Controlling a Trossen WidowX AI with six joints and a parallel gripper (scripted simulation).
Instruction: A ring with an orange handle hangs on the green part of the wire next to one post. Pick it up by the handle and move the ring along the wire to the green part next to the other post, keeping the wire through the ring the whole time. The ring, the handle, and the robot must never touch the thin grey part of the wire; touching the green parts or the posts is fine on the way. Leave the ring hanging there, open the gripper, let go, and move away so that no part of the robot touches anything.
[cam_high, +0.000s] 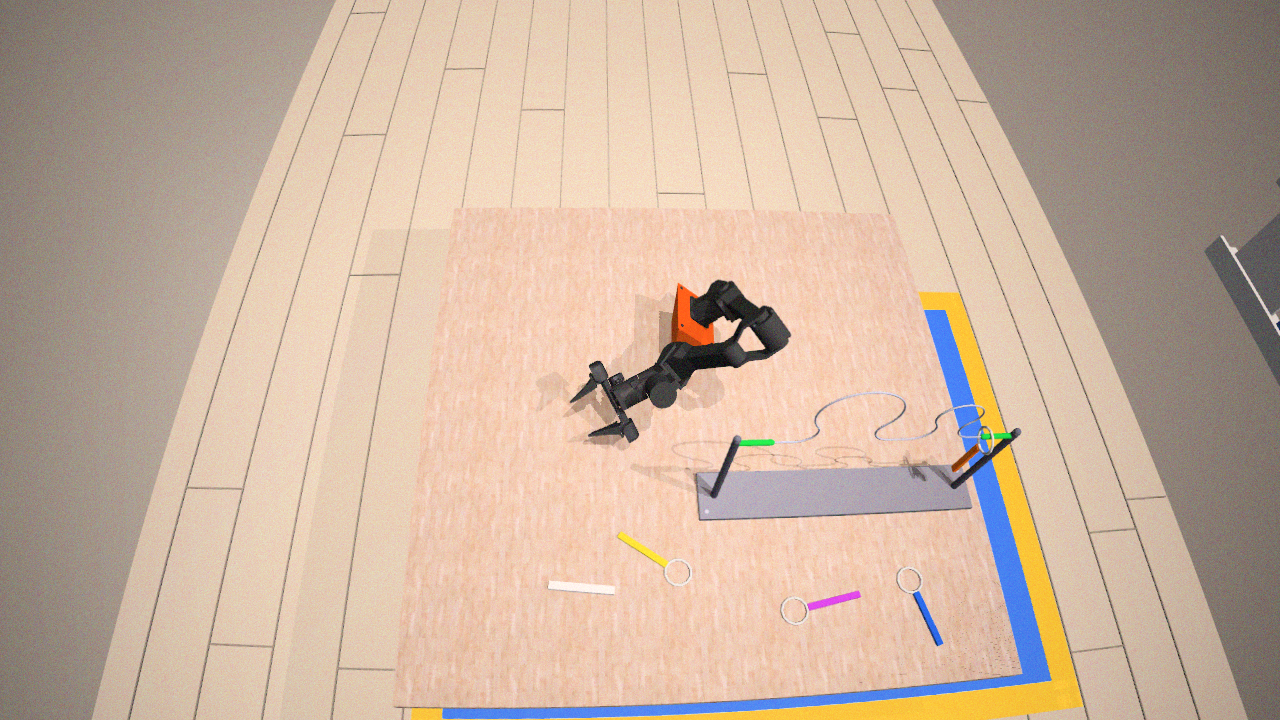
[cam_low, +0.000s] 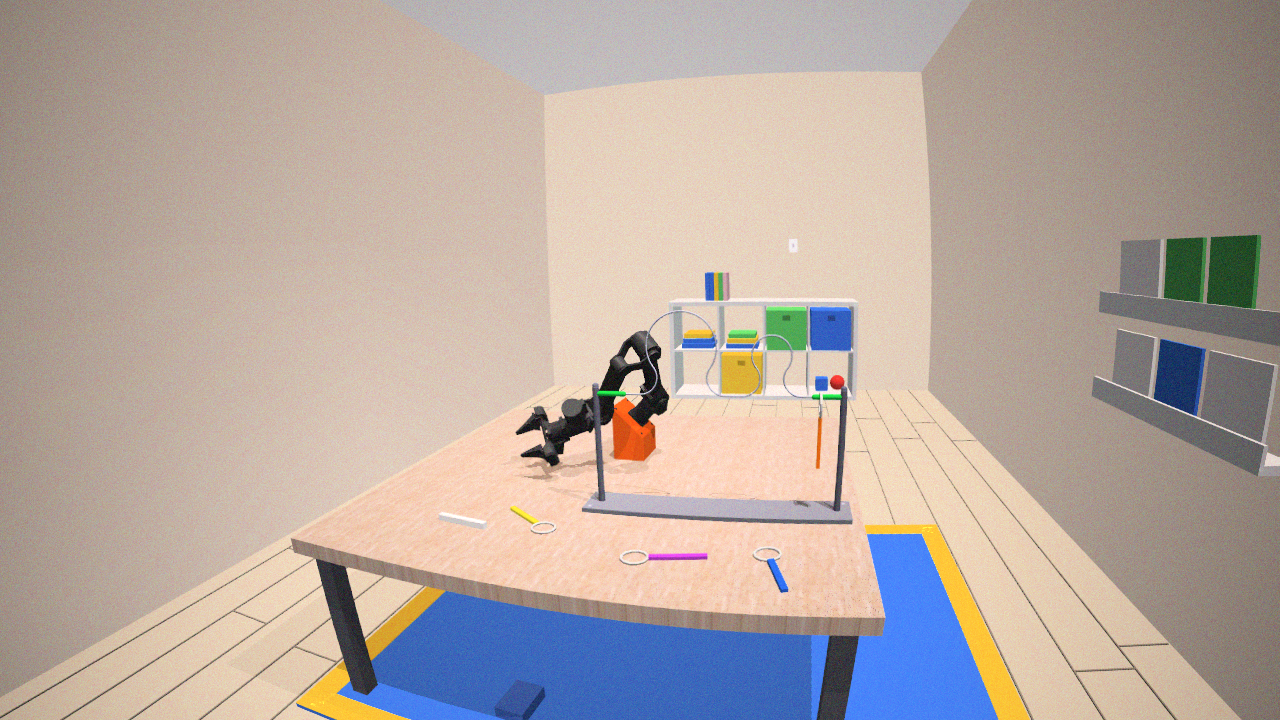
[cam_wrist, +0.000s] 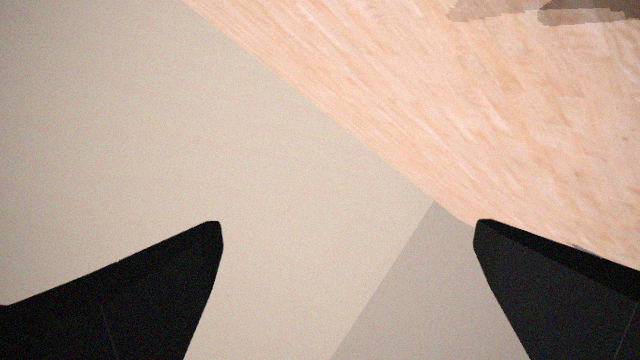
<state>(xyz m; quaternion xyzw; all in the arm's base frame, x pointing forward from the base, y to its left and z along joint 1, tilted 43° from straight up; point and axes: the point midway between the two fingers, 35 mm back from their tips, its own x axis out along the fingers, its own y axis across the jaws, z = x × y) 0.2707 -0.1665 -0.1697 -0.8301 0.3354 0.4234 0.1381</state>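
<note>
Right now the orange-handled ring is 110 mm ahead of my gripper tip, 820 mm to the left of it and 130 mm above it. From my gripper tip the other things lie so: magenta-handled ring: 370 mm ahead, 510 mm to the left, 90 mm below; then white bar: 350 mm ahead, 20 mm to the left, 90 mm below; then yellow-handled ring: 280 mm ahead, 190 mm to the left, 90 mm below.
</note>
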